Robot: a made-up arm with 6 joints. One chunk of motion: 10 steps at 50 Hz.
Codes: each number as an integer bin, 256 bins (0 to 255) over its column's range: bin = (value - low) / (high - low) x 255, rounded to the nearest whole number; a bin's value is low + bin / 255 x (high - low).
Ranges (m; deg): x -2.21..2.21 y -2.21..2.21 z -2.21..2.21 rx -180..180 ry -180..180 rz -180..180
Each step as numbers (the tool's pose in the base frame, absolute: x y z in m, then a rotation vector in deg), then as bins.
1 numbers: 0.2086 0.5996 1.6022 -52.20 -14.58 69.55
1 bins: 140 162 220 91 117 177
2 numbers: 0.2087 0.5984 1.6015 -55.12 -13.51 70.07
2 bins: 140 162 220 88 118 177
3 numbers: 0.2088 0.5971 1.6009 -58.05 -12.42 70.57
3 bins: 140 162 220 86 119 177
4 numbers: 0.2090 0.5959 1.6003 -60.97 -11.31 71.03
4 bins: 140 162 220 84 119 178
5 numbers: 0.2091 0.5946 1.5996 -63.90 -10.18 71.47
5 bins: 140 162 220 82 120 178
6 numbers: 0.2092 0.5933 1.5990 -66.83 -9.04 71.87
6 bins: 140 162 220 80 121 178
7 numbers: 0.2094 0.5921 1.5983 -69.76 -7.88 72.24
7 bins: 140 162 220 78 122 179
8 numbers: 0.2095 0.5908 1.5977 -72.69 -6.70 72.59
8 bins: 140 162 220 76 123 179
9 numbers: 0.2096 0.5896 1.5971 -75.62 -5.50 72.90
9 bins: 140 162 220 74 124 179
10 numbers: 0.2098 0.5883 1.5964 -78.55 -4.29 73.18
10 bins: 140 161 220 72 124 179
